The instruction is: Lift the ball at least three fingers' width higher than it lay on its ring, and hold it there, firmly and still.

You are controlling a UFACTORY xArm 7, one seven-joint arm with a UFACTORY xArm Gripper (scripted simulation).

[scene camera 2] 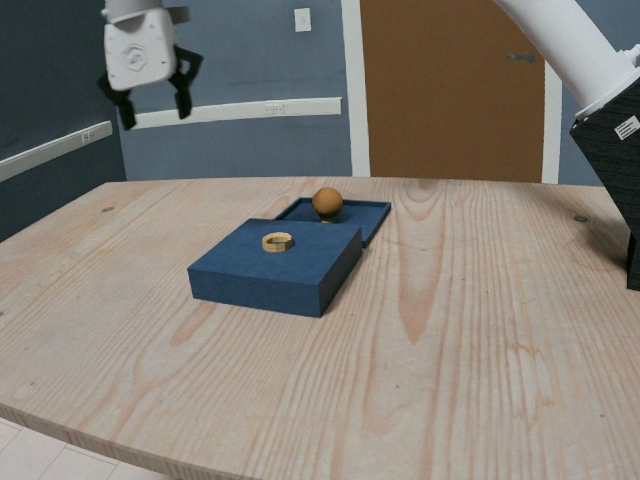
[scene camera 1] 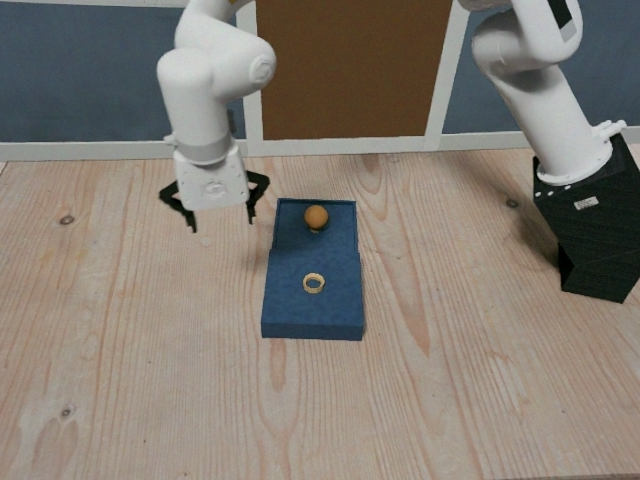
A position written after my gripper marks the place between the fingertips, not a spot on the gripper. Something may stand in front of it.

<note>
I see my gripper [scene camera 2: 159, 123], a blue block [scene camera 2: 302, 276] and an orange ball [scene camera 2: 327, 202].
The blue block also shows in scene camera 1 [scene camera 1: 295, 306]. My gripper is seen too in scene camera 1 [scene camera 1: 224, 222].
</note>
